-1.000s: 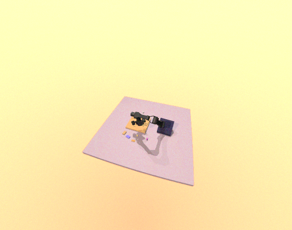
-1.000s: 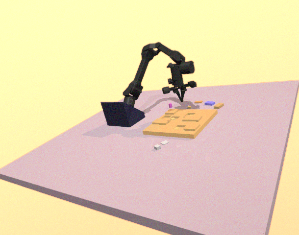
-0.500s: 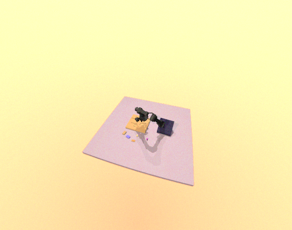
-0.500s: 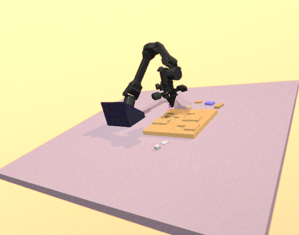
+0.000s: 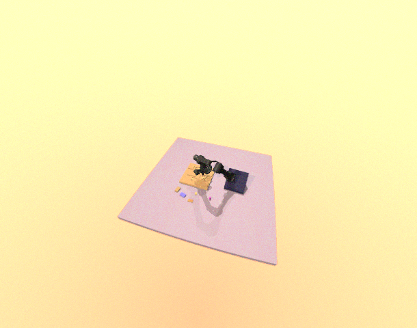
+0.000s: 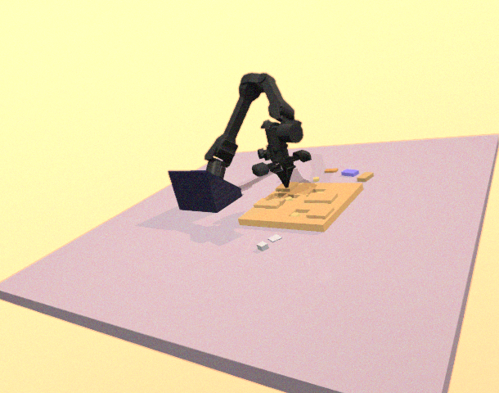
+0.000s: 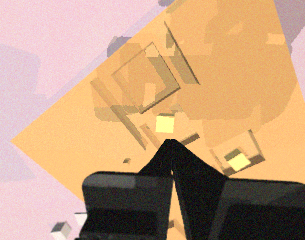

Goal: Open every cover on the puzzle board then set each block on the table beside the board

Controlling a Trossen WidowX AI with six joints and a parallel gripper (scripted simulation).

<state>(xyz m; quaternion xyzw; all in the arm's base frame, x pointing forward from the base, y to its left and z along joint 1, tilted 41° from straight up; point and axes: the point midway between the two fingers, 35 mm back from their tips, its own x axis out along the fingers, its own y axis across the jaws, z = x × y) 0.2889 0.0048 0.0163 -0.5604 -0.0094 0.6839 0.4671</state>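
Now: the magenta block 140 mm behind my gripper tip, 220 mm to the left of it and 40 mm below it. From my gripper tip the other things lie so: blue block: 120 mm ahead, 260 mm to the left, 50 mm below; grey cube: 70 mm ahead, 290 mm to the right, 50 mm below.
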